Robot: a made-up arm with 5 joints. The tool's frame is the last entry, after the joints. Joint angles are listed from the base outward.
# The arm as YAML. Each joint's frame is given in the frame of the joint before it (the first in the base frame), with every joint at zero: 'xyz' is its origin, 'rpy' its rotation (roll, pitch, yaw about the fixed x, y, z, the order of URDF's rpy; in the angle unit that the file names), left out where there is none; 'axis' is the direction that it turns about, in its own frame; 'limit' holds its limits. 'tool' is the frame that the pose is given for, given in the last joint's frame.
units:
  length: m
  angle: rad
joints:
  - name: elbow
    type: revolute
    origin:
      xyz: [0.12, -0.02, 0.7]
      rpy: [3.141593, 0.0, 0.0]
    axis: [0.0, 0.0, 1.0]
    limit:
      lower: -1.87
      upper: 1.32
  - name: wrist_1
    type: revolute
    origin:
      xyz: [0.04, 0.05, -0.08]
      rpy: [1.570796, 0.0, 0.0]
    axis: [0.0, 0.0, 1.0]
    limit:
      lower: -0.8
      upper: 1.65
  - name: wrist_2
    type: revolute
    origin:
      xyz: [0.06, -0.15, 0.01]
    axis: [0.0, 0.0, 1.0]
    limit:
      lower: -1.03
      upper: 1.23
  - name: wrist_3
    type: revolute
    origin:
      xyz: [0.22, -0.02, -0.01]
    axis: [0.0, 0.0, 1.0]
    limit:
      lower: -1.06
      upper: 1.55
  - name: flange
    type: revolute
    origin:
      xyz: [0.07, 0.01, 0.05]
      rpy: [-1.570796, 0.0, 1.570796]
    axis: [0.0, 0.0, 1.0]
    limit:
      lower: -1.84
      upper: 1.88
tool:
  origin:
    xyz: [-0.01, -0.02, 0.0]
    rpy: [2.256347, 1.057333, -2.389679]
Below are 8 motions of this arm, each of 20 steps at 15 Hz.
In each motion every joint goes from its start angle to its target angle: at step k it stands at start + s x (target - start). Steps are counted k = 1, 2, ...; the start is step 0. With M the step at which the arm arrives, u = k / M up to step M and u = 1 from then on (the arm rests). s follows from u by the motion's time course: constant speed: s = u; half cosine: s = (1 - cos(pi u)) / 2; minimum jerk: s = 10 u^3 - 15 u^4 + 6 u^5.
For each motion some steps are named. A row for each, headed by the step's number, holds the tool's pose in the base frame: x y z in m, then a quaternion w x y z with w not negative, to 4 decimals.
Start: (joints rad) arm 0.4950 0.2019 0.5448 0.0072 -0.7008
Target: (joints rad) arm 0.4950 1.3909 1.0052 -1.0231 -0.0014
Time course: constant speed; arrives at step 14
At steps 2, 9, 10, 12, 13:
2: 0.4269 -0.1733 0.6802 0.4288 0.8650 -0.1024 -0.2396
9: 0.3024 -0.0993 0.5353 0.4800 0.8091 0.1007 -0.3237
10: 0.2794 -0.0860 0.5254 0.4831 0.7996 0.1314 -0.3317
12: 0.2323 -0.0592 0.5145 0.4862 0.7794 0.1936 -0.3445
13: 0.2088 -0.0458 0.5134 0.4862 0.7688 0.2249 -0.3492

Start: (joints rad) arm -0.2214 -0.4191 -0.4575 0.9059 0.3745
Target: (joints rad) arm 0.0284 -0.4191 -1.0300 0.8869 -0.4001
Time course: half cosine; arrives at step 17
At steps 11, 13, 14, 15, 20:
11: 0.2577 0.0035 1.1888 0.6133 0.6628 -0.1530 0.4015
13: 0.2364 -0.0033 1.1986 0.5684 0.6773 -0.1955 0.4241
14: 0.2280 -0.0056 1.2017 0.5508 0.6815 -0.2105 0.4334
15: 0.2217 -0.0071 1.2039 0.5376 0.6841 -0.2212 0.4405
20: 0.2165 -0.0082 1.2055 0.5266 0.6860 -0.2296 0.4465

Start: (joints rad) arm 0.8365 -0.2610 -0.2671 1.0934 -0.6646
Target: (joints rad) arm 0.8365 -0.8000 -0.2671 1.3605 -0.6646
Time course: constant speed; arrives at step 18
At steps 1, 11, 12, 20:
1: 0.3251 -0.2329 1.0465 0.4191 0.8214 -0.3346 -0.1941
11: 0.2636 -0.1647 1.0997 0.4470 0.8054 -0.3657 -0.1332
12: 0.2569 -0.1574 1.1034 0.4497 0.8035 -0.3687 -0.1271
20: 0.2161 -0.1122 1.1194 0.4650 0.7915 -0.3863 -0.0902

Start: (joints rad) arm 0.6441 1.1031 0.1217 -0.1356 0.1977
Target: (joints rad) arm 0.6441 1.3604 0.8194 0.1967 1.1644
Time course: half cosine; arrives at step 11
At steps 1, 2, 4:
1: 0.3867 -0.1932 0.5264 0.5883 0.7270 0.1986 -0.2932
2: 0.3729 -0.1824 0.5169 0.5780 0.7180 0.2433 -0.3019
4: 0.3199 -0.1422 0.4931 0.5252 0.6817 0.4014 -0.3135

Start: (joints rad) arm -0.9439 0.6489 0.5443 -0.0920 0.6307
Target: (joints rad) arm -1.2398 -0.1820 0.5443 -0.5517 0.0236
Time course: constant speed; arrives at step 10
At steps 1, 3, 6, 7, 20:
1: 0.2793 0.2538 0.6215 0.6448 0.2314 0.6339 0.3590
3: 0.2779 0.2881 0.6753 0.6367 0.3106 0.5551 0.4359
6: 0.2601 0.3211 0.7661 0.5715 0.4268 0.4390 0.5463
7: 0.2508 0.3261 0.7977 0.5363 0.4629 0.4019 0.5801
20: 0.2158 0.3209 0.8918 0.3950 0.5565 0.2972 0.6678

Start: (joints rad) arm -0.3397 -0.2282 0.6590 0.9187 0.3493
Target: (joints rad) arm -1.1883 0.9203 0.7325 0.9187 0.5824
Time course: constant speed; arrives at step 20
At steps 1, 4, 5, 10, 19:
1: 0.3720 0.1053 0.7814 0.6177 0.4475 0.6460 -0.0304
4: 0.3486 0.1333 0.7382 0.5806 0.3645 0.7267 -0.0433
5: 0.3387 0.1409 0.7243 0.5676 0.3346 0.7507 -0.0482
10: 0.2776 0.1620 0.6600 0.4981 0.1723 0.8461 -0.0793
19: 0.1593 0.1209 0.5803 0.3639 -0.1428 0.9053 -0.1661

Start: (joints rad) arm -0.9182 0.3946 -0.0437 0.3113 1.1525
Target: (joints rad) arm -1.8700 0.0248 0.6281 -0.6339 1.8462
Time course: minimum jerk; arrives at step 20
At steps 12, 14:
12: 0.1122 0.3595 0.7754 0.5304 -0.2235 0.1709 0.7997
14: 0.0603 0.3458 0.7762 0.4816 -0.2473 0.0829 0.8367

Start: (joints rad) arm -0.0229 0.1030 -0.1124 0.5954 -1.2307
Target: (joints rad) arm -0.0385 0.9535 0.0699 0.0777 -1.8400
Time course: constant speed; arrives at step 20
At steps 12, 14, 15, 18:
12: 0.5387 -0.0170 0.7099 0.1058 0.9456 -0.1504 -0.2683
14: 0.5302 -0.0178 0.6759 0.0867 0.9362 -0.1650 -0.2981
15: 0.5248 -0.0183 0.6593 0.0775 0.9308 -0.1727 -0.3128
18: 0.5040 -0.0197 0.6112 0.0512 0.9121 -0.1971 -0.3558

